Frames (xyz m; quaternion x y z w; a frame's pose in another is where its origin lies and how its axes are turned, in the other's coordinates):
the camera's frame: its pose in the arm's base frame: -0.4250 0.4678 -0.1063 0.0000 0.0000 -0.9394 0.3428
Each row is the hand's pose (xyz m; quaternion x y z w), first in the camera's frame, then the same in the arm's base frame.
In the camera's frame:
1: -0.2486 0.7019 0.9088 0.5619 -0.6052 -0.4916 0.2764
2: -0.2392 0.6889 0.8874 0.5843 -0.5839 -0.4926 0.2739
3: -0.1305 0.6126 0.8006 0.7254 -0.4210 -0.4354 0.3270
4: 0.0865 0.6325 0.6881 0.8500 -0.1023 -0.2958 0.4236
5: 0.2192 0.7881 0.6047 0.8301 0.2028 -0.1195 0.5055
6: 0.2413 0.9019 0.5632 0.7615 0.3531 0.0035 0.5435
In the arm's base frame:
1: 0.2172 0.0910 0.8025 0.3759 0.7353 0.4282 0.3670
2: 0.2017 0.0949 0.7811 0.3482 0.7491 0.4262 0.3689
3: 0.0694 0.0832 0.6943 0.1468 0.8258 0.4565 0.2969
4: -0.0838 -0.0718 0.5818 -0.1953 0.8336 0.4994 0.1327
5: -0.0851 -0.2763 0.4984 0.4751 -0.7103 -0.5158 0.0610
6: -0.0287 -0.3775 0.4569 0.5928 -0.5943 -0.5094 0.1896

